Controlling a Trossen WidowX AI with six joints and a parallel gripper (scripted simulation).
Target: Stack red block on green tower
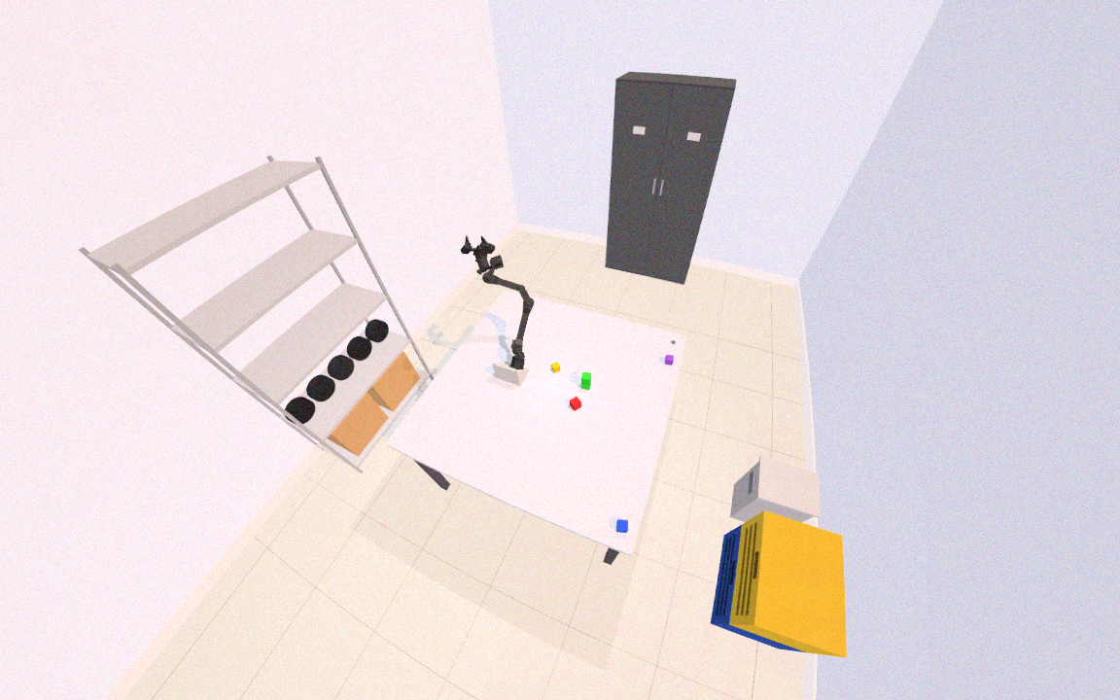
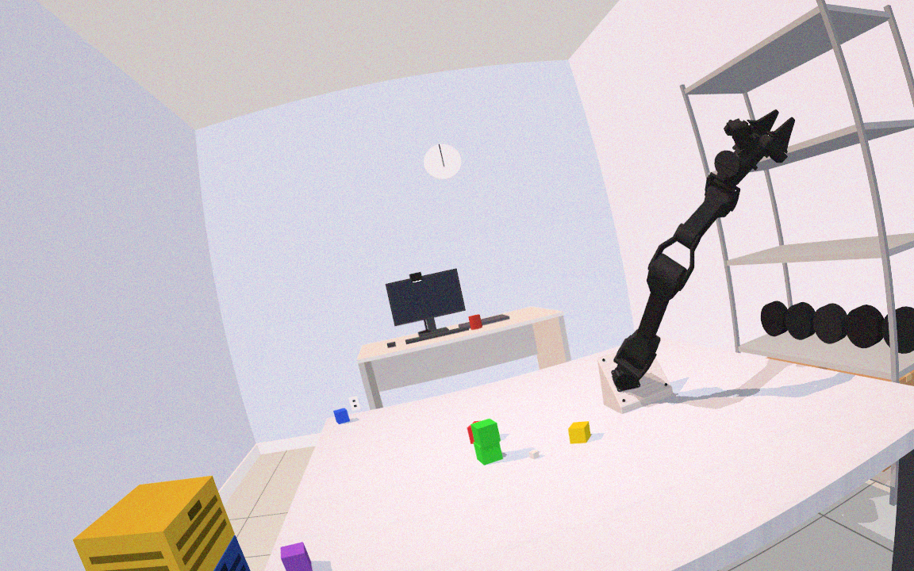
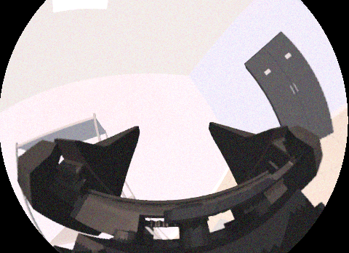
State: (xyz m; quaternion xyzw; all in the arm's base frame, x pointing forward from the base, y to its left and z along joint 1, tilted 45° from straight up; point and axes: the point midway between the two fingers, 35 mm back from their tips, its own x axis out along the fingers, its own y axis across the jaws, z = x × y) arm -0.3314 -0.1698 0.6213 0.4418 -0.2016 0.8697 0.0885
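My gripper tip is now 780 mm short of the red block, 590 mm above it and 380 mm to the left of it. Round my gripper tip: yellow block (600 mm below, 580 mm ahead, 210 mm to the right); purple block (1150 mm ahead, 600 mm below, 120 mm to the left); tiny white piece (690 mm ahead, 610 mm below, 180 mm to the right).
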